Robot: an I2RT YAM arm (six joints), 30 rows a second.
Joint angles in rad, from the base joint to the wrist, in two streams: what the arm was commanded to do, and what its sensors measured. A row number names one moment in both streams.
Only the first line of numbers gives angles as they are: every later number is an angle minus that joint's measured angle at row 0.
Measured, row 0:
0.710 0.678 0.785 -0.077 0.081 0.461
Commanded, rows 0 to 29:
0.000 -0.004 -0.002 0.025 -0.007 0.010
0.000 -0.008 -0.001 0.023 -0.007 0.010
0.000 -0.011 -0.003 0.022 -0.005 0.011
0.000 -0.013 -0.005 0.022 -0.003 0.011
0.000 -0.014 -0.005 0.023 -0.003 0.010
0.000 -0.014 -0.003 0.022 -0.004 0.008
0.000 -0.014 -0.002 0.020 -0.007 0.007
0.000 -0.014 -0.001 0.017 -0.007 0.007
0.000 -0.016 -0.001 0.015 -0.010 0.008
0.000 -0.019 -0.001 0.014 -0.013 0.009
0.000 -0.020 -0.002 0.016 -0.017 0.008
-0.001 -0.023 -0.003 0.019 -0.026 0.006
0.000 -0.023 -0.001 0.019 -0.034 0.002
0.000 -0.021 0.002 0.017 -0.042 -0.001
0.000 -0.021 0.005 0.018 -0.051 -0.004
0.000 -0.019 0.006 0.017 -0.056 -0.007
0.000 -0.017 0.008 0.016 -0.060 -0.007
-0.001 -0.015 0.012 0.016 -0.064 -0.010
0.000 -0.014 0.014 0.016 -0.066 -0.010
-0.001 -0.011 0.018 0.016 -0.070 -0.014
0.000 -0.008 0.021 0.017 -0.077 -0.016
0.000 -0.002 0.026 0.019 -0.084 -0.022
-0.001 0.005 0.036 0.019 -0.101 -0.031
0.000 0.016 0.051 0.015 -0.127 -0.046
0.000 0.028 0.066 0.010 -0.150 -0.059
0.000 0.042 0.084 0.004 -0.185 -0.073
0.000 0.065 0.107 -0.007 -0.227 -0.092
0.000 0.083 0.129 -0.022 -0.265 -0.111
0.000 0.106 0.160 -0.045 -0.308 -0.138
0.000 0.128 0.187 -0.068 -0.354 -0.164
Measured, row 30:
0.000 0.091 0.140 -0.031 -0.206 -0.082
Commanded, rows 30 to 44:
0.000 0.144 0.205 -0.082 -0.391 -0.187
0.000 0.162 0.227 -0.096 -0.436 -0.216
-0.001 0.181 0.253 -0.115 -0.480 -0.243
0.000 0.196 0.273 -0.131 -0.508 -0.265
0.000 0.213 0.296 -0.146 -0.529 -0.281
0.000 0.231 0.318 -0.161 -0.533 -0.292
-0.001 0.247 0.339 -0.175 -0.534 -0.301
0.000 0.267 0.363 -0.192 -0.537 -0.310
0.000 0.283 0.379 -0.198 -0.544 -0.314
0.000 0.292 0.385 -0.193 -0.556 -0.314
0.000 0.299 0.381 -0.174 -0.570 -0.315
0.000 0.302 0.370 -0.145 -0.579 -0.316
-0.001 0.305 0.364 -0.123 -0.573 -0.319
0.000 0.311 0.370 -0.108 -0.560 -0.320
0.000 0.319 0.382 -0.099 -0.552 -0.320
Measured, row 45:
0.000 0.307 0.368 -0.159 -0.535 -0.288
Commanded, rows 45 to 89:
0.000 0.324 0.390 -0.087 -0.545 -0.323
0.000 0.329 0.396 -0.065 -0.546 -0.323
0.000 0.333 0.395 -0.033 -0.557 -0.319
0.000 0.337 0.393 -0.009 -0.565 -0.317
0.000 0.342 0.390 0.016 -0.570 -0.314
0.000 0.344 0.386 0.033 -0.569 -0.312
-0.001 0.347 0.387 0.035 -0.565 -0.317
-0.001 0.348 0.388 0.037 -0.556 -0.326
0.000 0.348 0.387 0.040 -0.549 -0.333
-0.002 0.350 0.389 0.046 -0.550 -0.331
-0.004 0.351 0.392 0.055 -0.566 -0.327
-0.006 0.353 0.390 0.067 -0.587 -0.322
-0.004 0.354 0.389 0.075 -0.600 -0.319
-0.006 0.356 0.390 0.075 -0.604 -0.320
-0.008 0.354 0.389 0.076 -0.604 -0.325
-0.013 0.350 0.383 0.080 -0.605 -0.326
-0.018 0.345 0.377 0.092 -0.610 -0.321
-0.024 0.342 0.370 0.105 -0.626 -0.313
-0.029 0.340 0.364 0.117 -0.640 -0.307
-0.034 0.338 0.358 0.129 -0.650 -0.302
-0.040 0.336 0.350 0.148 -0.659 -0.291
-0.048 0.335 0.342 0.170 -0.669 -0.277
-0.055 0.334 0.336 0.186 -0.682 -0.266
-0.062 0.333 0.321 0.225 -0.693 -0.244
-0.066 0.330 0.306 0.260 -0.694 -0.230
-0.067 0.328 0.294 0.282 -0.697 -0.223
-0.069 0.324 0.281 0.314 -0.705 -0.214
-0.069 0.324 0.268 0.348 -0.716 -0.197
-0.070 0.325 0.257 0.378 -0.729 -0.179
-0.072 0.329 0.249 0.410 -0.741 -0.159
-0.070 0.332 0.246 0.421 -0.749 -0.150
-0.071 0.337 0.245 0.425 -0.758 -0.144
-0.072 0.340 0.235 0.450 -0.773 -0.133
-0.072 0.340 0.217 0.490 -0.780 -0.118
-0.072 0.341 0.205 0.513 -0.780 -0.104
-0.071 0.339 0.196 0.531 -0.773 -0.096
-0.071 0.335 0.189 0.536 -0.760 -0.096
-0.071 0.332 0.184 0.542 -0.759 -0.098
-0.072 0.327 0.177 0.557 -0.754 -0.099
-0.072 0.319 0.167 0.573 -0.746 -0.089
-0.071 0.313 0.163 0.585 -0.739 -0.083
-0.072 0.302 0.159 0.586 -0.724 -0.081
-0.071 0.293 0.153 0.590 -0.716 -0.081
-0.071 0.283 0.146 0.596 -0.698 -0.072
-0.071 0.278 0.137 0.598 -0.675 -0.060
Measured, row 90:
-0.072 0.291 0.151 0.570 -0.718 -0.097
